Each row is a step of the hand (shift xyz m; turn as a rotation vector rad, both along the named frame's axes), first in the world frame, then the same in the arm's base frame.
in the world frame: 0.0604 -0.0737 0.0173 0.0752 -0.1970 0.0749
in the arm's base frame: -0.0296 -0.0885 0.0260 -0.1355 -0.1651 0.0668
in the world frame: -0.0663 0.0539 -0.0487 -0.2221 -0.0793 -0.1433
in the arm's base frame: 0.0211 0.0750 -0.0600 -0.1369 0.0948 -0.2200
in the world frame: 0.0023 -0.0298 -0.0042 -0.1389 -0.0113 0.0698
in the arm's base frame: -0.0205 -0.0209 -0.0074 -0.1069 0.1123 0.0161
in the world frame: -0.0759 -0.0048 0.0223 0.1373 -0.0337 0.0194
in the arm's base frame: -0.0523 0.0593 -0.0057 0.0427 -0.1223 0.0598
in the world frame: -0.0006 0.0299 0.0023 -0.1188 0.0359 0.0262
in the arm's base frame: 0.0221 0.0193 0.0062 -0.0454 0.1179 -0.0108
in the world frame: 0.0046 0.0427 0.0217 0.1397 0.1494 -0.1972
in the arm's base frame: 0.0287 0.0268 0.0279 0.2550 -0.0514 -0.1143
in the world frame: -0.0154 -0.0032 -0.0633 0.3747 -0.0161 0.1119
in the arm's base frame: 0.0093 -0.0019 -0.0645 0.1563 -0.2763 0.2289
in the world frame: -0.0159 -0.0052 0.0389 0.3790 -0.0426 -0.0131
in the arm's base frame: -0.0251 0.0162 0.0300 0.1781 -0.3189 0.1104
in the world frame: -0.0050 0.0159 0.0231 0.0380 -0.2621 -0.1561
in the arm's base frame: 0.0022 0.0179 0.0221 -0.1324 -0.2193 -0.1699
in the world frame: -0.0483 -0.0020 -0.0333 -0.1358 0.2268 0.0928
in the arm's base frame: -0.0173 0.0296 -0.0476 0.0719 0.2608 0.0728
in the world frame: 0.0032 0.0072 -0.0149 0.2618 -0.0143 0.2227
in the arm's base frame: 0.0121 -0.0008 -0.0117 0.0607 -0.1683 0.2938
